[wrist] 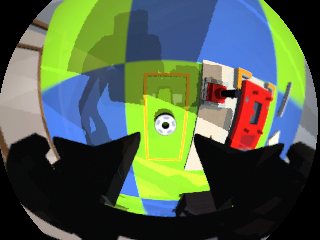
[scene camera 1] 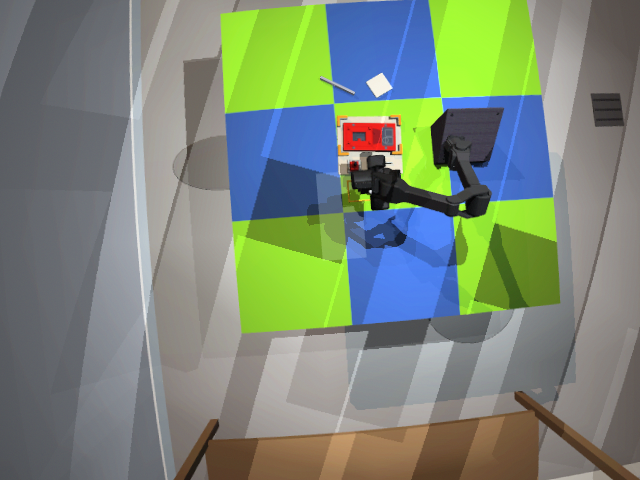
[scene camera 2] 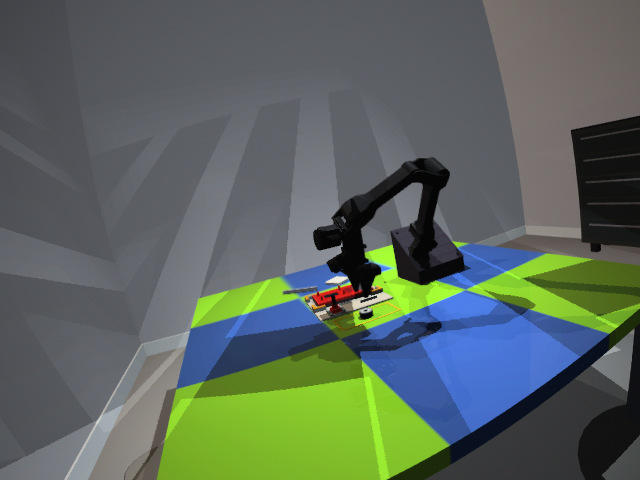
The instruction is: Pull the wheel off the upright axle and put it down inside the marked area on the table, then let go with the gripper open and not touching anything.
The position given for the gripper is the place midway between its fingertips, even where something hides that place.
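Note:
Nothing is held by the gripper (scene camera 2: 361, 294), which is open. The wrist view also shows the gripper (wrist: 167, 136).

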